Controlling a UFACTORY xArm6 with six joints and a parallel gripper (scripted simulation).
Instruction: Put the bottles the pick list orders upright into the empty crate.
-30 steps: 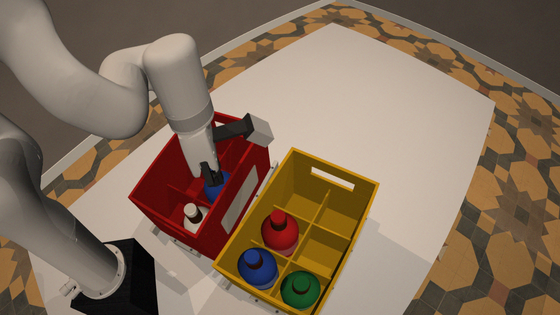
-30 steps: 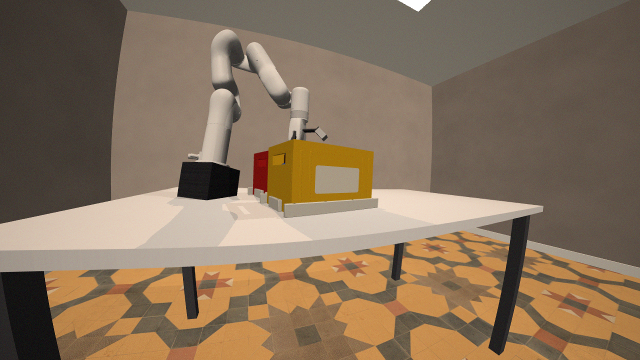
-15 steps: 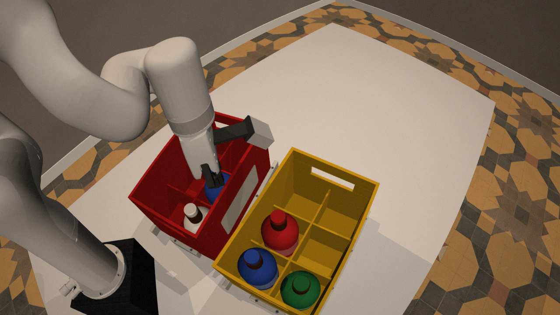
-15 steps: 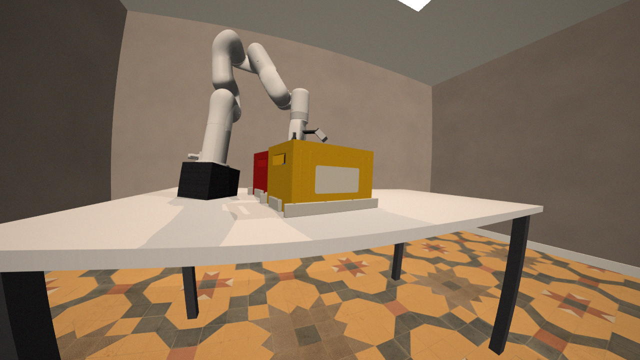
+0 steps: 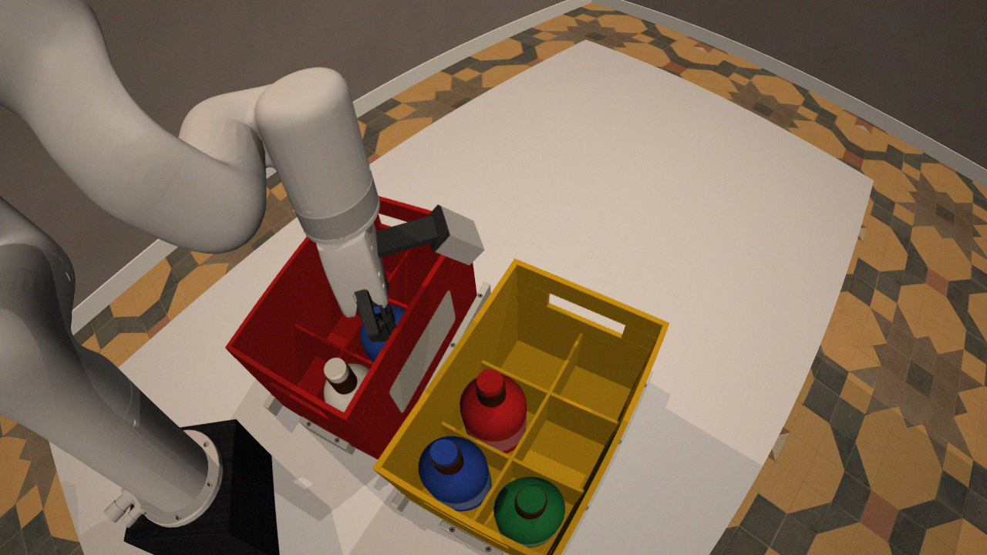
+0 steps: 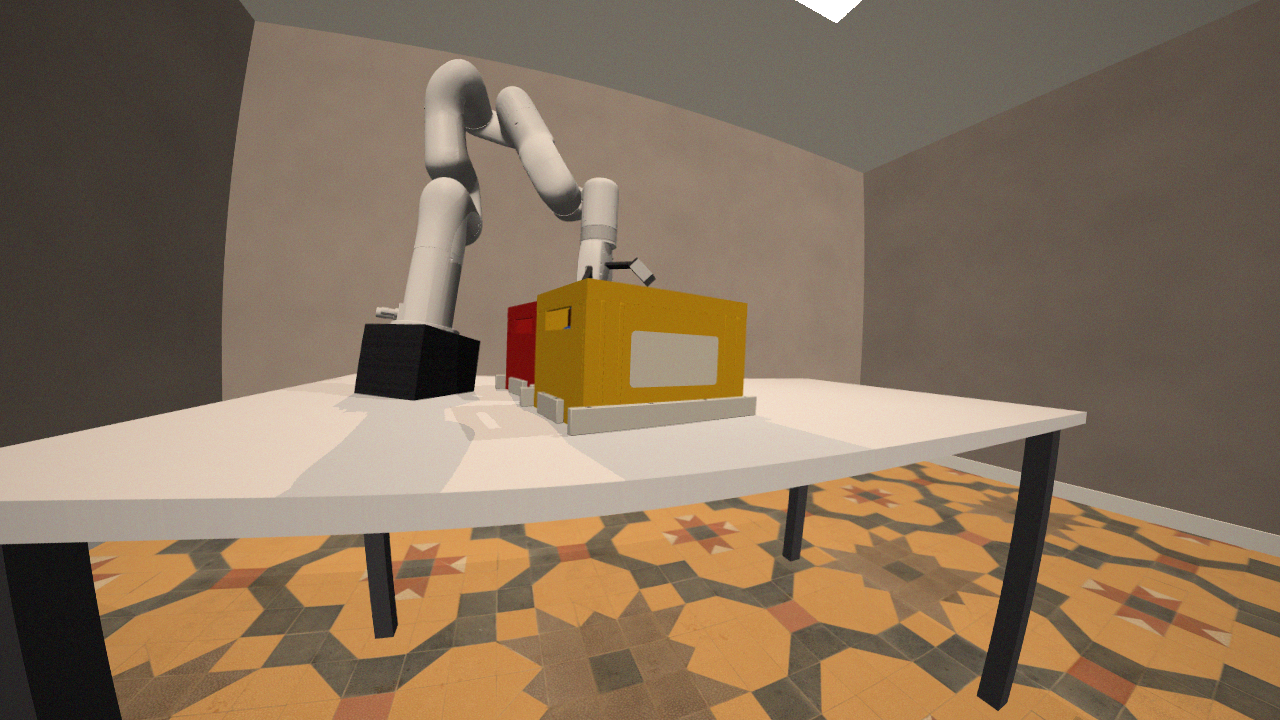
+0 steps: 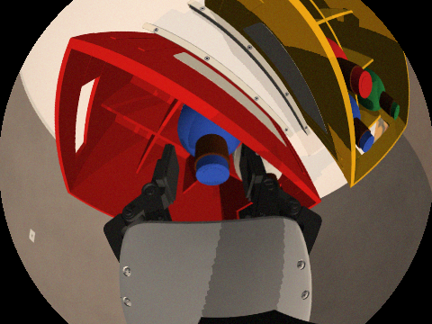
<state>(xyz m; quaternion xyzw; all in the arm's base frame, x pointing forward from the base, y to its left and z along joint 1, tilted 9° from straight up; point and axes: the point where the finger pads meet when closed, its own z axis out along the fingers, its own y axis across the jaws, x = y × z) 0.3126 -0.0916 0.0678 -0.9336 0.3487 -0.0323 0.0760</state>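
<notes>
The red crate lies 70 mm below my hand, 40 mm to the left of it and 10 mm behind it. The rest, counted from my hand: yellow crate (200 mm to the right, 70 mm below, 10 mm behind); white bottle (90 mm behind, 70 mm below, 20 mm to the right); red bottle (160 mm to the right, 70 mm below, 10 mm behind).
</notes>
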